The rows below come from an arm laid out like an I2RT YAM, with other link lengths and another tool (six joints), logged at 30 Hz.
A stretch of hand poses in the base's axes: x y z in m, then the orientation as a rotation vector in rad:
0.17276 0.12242 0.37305 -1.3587 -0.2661 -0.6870
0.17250 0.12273 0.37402 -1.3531 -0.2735 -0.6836
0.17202 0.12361 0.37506 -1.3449 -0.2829 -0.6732
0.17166 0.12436 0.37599 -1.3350 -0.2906 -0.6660
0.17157 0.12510 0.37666 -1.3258 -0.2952 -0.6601
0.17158 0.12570 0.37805 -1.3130 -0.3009 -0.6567
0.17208 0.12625 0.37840 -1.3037 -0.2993 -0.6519
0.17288 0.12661 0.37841 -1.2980 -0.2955 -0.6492
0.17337 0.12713 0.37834 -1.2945 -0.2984 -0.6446
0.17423 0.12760 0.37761 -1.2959 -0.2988 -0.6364
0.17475 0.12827 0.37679 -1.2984 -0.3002 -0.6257
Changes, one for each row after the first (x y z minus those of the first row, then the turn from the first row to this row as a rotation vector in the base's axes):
-0.00026 0.00031 0.00097 0.0028 -0.0042 0.0077
-0.00074 0.00119 0.00201 0.0074 -0.0062 0.0222
-0.00110 0.00194 0.00294 0.0141 -0.0093 0.0338
-0.00119 0.00268 0.00361 0.0212 -0.0111 0.0428
-0.00118 0.00328 0.00500 0.0310 -0.0158 0.0514
-0.00068 0.00383 0.00535 0.0403 -0.0141 0.0564
0.00012 0.00419 0.00536 0.0469 -0.0113 0.0577
0.00061 0.00471 0.00529 0.0492 -0.0114 0.0634
0.00147 0.00518 0.00456 0.0479 -0.0065 0.0692
0.00199 0.00585 0.00374 0.0454 -0.0006 0.0771

